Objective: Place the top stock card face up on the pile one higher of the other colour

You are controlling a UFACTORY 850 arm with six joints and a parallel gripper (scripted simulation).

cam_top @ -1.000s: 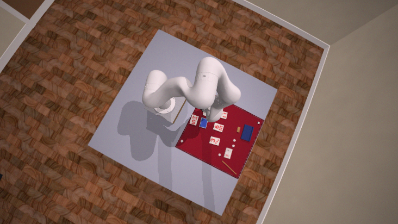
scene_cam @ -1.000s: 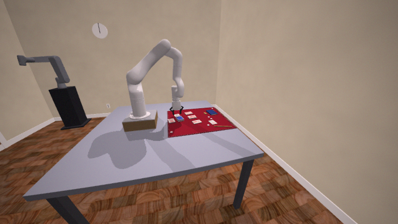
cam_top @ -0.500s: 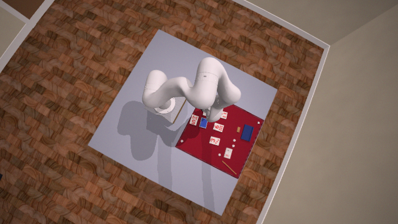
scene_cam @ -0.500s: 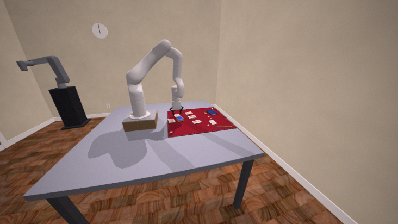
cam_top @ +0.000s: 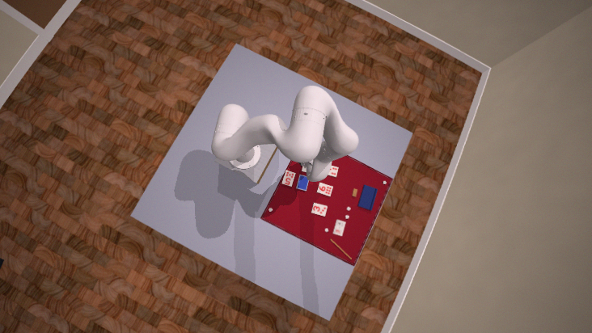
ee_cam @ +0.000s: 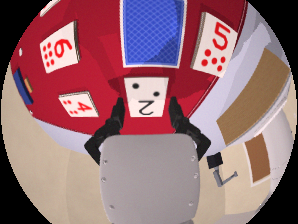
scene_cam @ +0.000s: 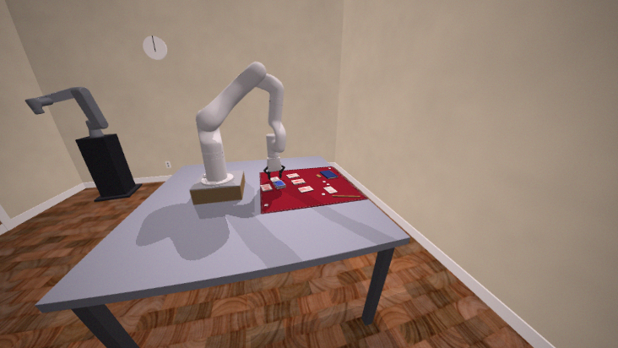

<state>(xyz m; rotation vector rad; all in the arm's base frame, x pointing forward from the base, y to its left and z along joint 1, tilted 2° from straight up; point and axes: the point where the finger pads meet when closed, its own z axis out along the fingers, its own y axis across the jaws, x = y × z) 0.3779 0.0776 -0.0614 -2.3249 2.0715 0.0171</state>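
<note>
Right now my hand is 190 mm short of the red card cloth, 140 mm to the left of it and 40 mm above it. The rest, counted from my hand: pencil (400 mm to the right, 360 mm ahead, 20 mm below); card (120 mm to the right, 80 mm behind, 20 mm below).
</note>
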